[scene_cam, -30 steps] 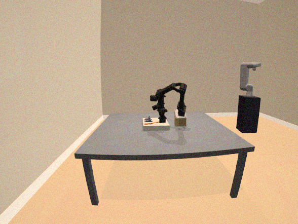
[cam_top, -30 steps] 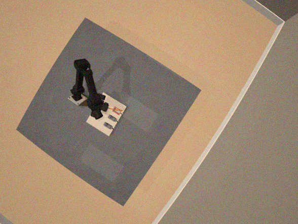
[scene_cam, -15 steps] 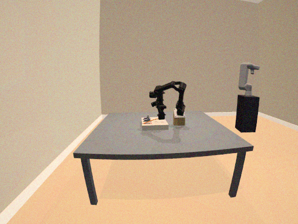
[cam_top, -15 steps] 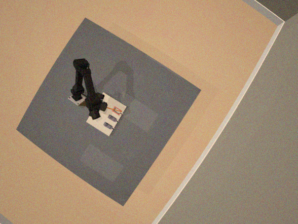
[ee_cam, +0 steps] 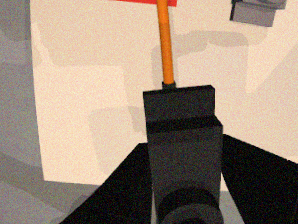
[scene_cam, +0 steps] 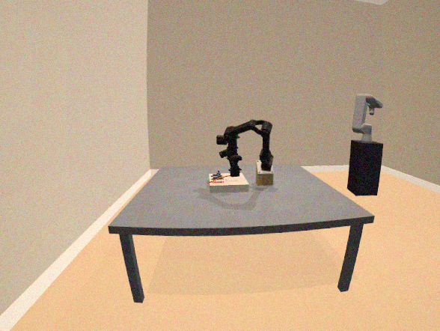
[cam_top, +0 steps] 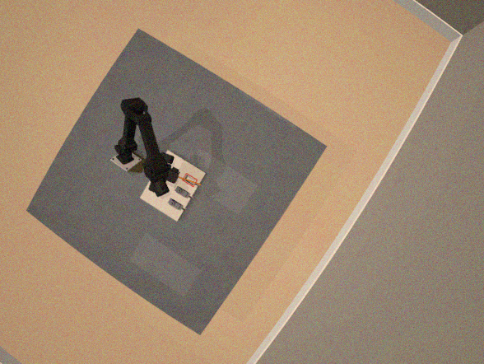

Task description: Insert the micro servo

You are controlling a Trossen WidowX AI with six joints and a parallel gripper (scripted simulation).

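The white deck is 5 cm to the right of my gripper tip and 10 cm below it.
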